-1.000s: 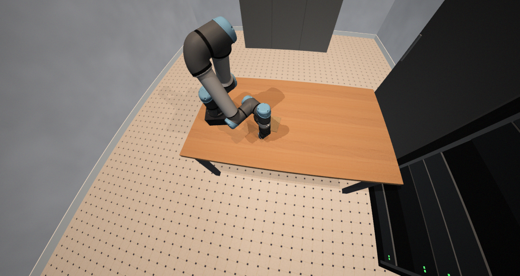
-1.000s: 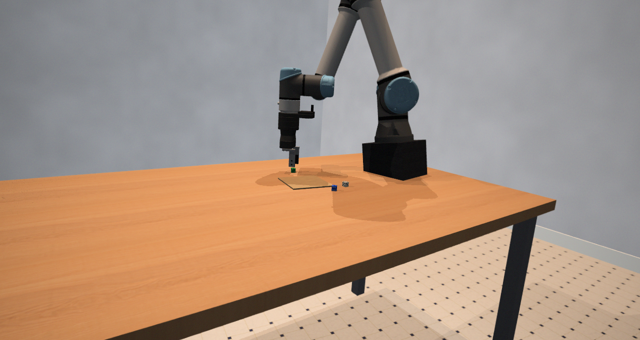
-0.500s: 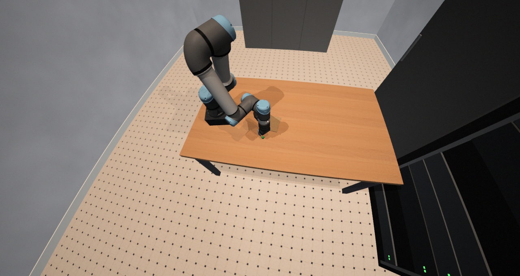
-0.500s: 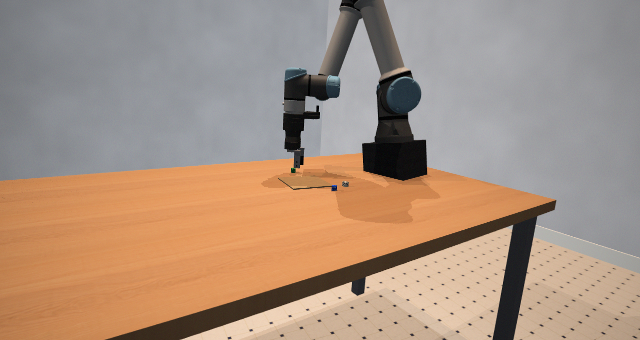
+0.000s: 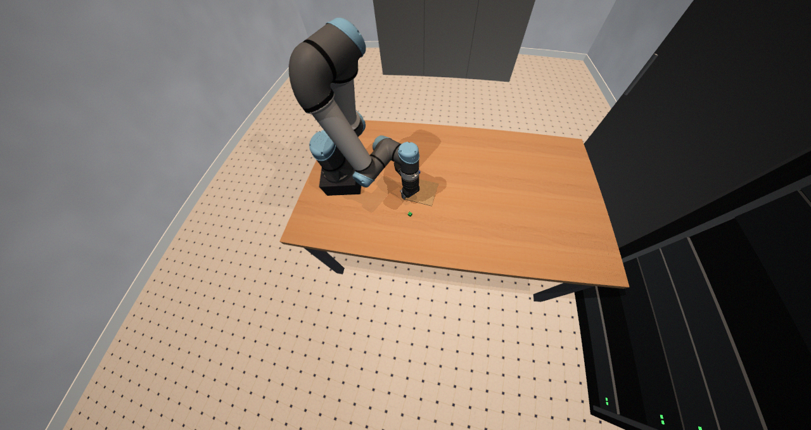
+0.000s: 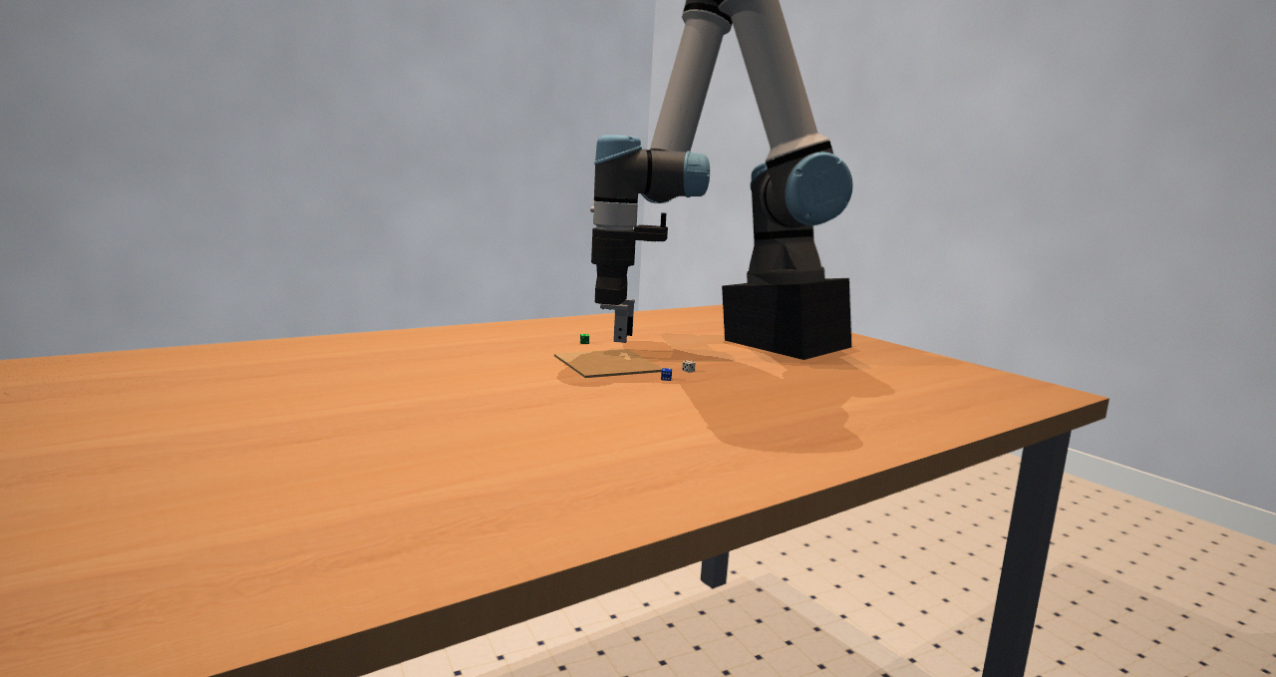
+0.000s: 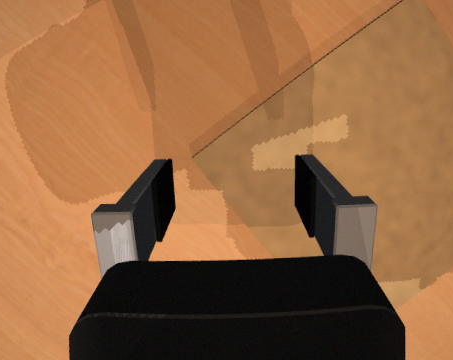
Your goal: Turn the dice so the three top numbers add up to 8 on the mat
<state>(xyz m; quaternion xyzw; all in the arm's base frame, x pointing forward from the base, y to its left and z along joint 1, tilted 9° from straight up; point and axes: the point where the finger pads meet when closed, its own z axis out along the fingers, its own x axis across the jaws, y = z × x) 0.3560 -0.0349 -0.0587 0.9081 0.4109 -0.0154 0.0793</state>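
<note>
My gripper is now 140 mm to the right of the white die, 40 mm past it and 40 mm above it. From my hand the other things lie so: green die (90 mm to the right, 40 mm below, 30 mm ahead); then mat (60 mm ahead, 50 mm to the left, 40 mm below); then blue die (170 mm to the left, 40 mm below, 20 mm ahead).
</note>
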